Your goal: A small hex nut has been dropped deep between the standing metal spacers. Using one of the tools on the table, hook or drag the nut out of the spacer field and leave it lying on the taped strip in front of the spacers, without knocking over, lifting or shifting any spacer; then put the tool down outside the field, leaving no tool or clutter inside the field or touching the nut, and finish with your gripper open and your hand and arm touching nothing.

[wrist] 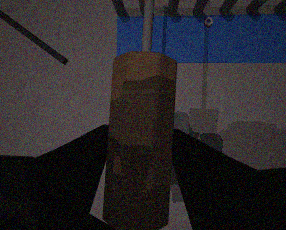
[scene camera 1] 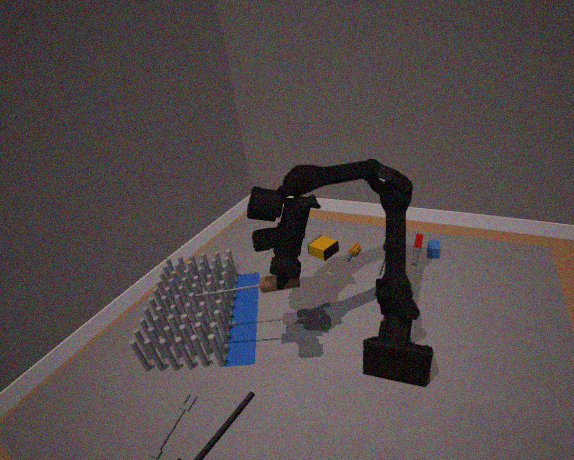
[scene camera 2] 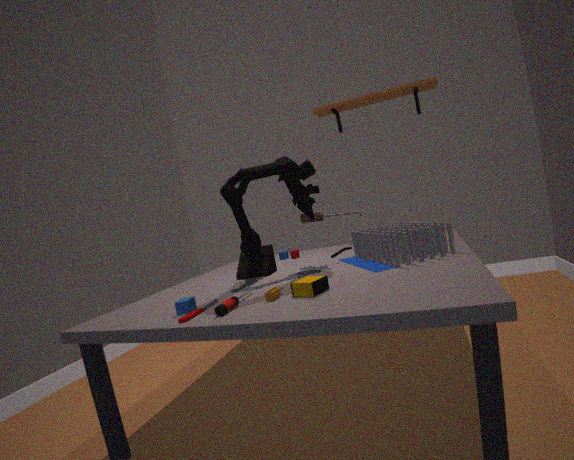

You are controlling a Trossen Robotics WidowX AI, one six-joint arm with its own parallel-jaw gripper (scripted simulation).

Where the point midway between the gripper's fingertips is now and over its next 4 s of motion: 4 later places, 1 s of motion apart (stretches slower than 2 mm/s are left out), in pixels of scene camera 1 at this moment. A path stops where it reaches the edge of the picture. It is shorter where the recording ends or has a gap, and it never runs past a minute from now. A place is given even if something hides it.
My gripper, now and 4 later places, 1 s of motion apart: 279, 284; 262, 319; 276, 387; 284, 410; 285, 420
